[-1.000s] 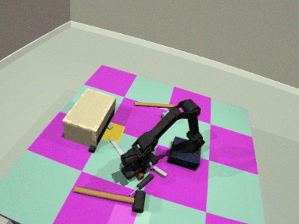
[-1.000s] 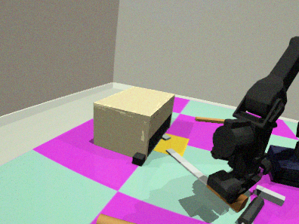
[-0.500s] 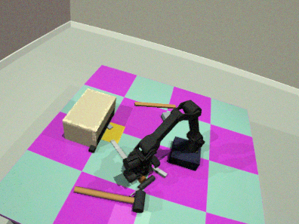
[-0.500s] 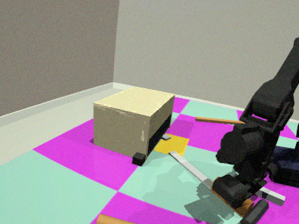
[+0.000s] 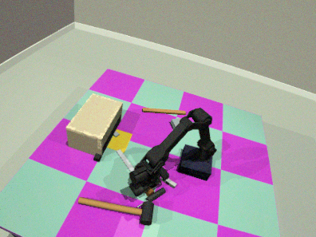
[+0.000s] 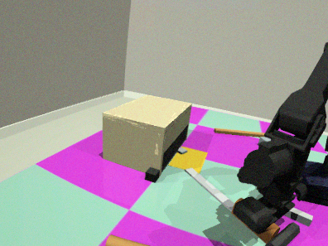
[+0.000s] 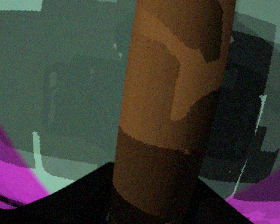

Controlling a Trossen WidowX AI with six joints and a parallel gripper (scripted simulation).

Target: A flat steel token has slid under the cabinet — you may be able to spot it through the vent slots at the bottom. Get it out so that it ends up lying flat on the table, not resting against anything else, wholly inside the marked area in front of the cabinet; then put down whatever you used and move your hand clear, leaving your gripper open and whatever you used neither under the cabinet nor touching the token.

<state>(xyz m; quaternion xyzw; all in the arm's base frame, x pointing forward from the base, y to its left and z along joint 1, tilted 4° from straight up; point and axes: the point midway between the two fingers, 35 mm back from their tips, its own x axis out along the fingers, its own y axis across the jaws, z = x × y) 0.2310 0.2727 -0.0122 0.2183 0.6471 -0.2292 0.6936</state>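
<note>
The black-handled screwdriver lies 2 cm behind my gripper tip and 5 cm to the left of it. The rest, counted from my gripper tip: grey bar (9 cm behind, 8 cm to the right); then grey block (4 cm behind, 50 cm to the right, 1 cm above); then grey steel token (28 cm ahead, 27 cm to the right).
</note>
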